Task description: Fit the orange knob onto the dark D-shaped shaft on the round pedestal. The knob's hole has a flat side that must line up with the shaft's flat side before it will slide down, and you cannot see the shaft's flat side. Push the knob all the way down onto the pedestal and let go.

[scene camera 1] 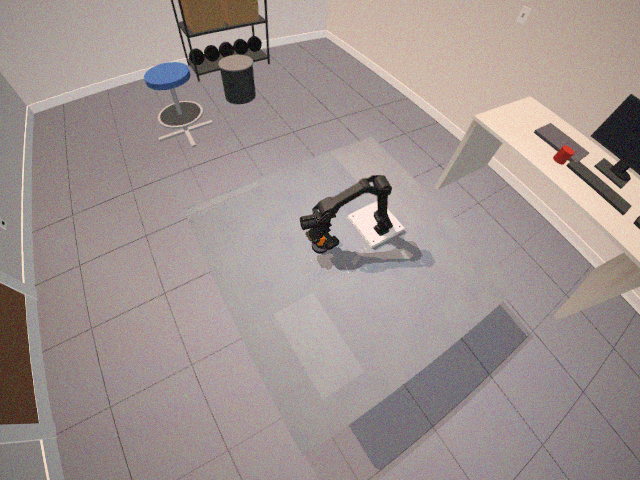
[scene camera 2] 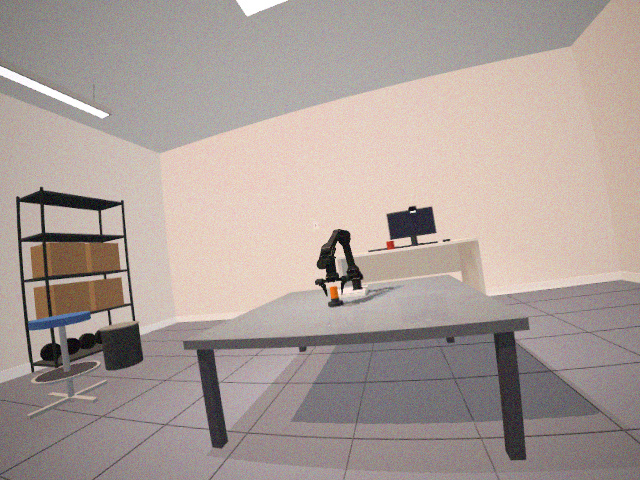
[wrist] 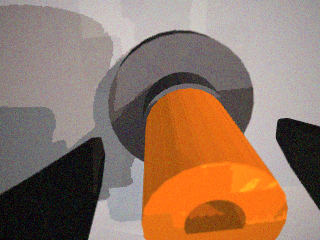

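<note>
There's a D-shaft pedestal (wrist: 177, 59) here, and an orange knob (wrist: 199, 168) as well. The gripper (wrist: 189, 137) is open, and it holds nothing.
</note>
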